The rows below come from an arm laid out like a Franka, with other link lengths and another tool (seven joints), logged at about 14 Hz.
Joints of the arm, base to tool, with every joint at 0 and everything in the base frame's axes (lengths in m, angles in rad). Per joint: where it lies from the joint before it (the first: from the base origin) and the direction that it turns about. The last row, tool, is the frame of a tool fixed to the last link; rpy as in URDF.
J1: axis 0 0 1 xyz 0.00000 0.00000 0.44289
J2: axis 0 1 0 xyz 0.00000 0.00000 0.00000
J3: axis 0 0 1 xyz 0.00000 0.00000 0.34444
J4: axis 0 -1 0 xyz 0.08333 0.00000 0.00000
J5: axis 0 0 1 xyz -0.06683 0.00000 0.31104
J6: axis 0 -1 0 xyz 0.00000 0.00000 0.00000
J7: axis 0 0 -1 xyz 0.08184 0.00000 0.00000
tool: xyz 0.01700 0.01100 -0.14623 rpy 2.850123 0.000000 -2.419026
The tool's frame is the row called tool.
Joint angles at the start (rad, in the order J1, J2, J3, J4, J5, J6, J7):
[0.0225 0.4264 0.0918 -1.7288 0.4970 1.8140 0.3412]
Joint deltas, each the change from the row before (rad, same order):
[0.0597 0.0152 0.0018 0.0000 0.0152 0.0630 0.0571]
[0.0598 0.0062 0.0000 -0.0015 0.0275 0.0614 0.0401]
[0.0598 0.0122 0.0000 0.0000 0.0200 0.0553 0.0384]
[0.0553 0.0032 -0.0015 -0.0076 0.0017 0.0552 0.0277]
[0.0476 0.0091 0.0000 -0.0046 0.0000 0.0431 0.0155]
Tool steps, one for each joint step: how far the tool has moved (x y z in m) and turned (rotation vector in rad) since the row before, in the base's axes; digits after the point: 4 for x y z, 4 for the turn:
[0.0027 0.0321 -0.0062 -0.0147 -0.0124 -0.0221]
[0.0003 0.0329 -0.0007 0.0027 -0.0233 -0.0169]
[-0.0026 0.0325 -0.0041 -0.0008 -0.0143 -0.0097]
[-0.0053 0.0273 -0.0021 -0.0114 -0.0253 0.0039]
[-0.0064 0.0243 -0.0049 -0.0078 -0.0182 0.0145]

